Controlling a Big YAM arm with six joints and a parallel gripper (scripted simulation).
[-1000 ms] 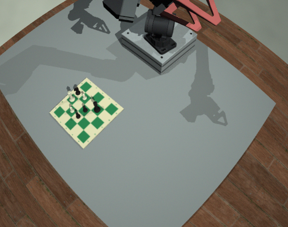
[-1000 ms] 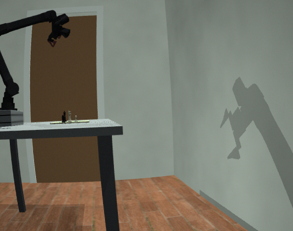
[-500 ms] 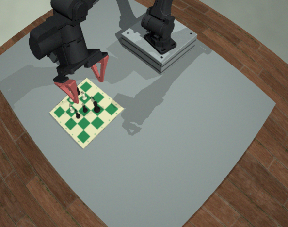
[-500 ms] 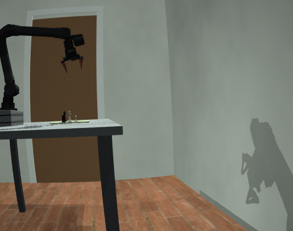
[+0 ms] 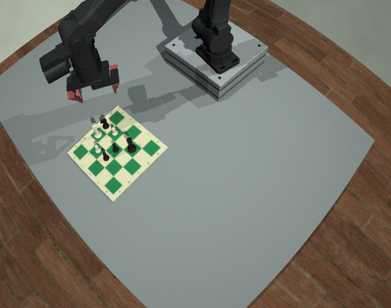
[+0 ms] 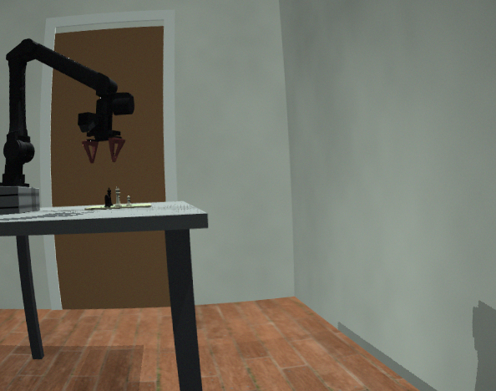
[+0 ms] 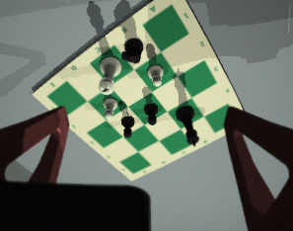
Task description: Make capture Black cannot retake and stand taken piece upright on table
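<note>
The tall white piece lies 12 cm below my hand, 4 cm ahead of it and 1 cm to the left of it. The rest, counted from my hand: black piece (14 cm below, 1 cm ahead); then green-and-cream chessboard (15 cm below, 9 cm to the left, 3 cm ahead).
</note>
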